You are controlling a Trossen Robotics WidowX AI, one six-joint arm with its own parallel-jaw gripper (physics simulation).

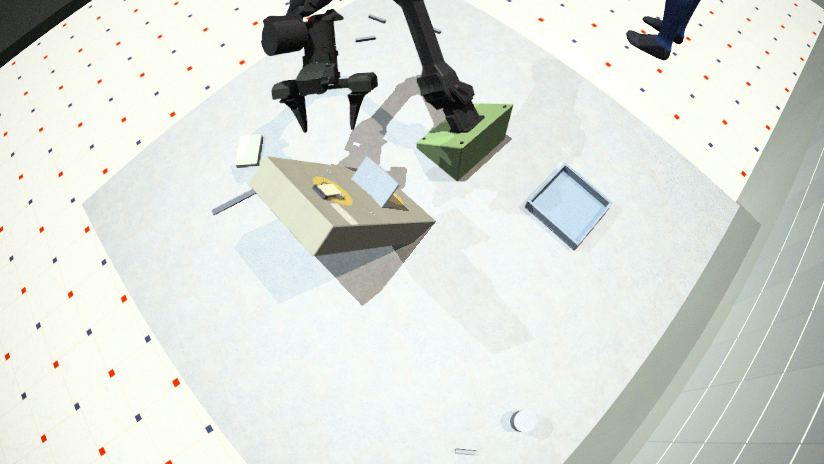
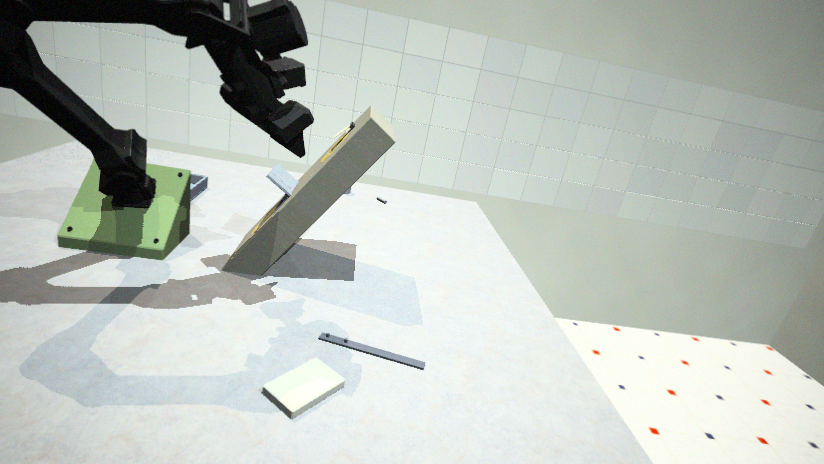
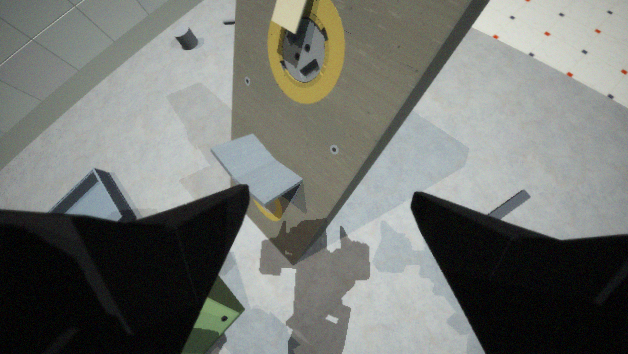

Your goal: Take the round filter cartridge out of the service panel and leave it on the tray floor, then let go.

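Observation:
The beige service panel stands tilted. Its upper yellow ring surrounds a round grey part with dark holes, partly covered by a cream plate. A blue-grey flap stands out over the lower yellow ring and hides most of that opening. I cannot tell which opening holds the filter cartridge. My gripper is wide open and empty, off the panel's face. The blue tray holds nothing visible.
The green arm base stands between panel and tray. A pale block and a grey bar lie beside the panel. A small cylinder stands far off.

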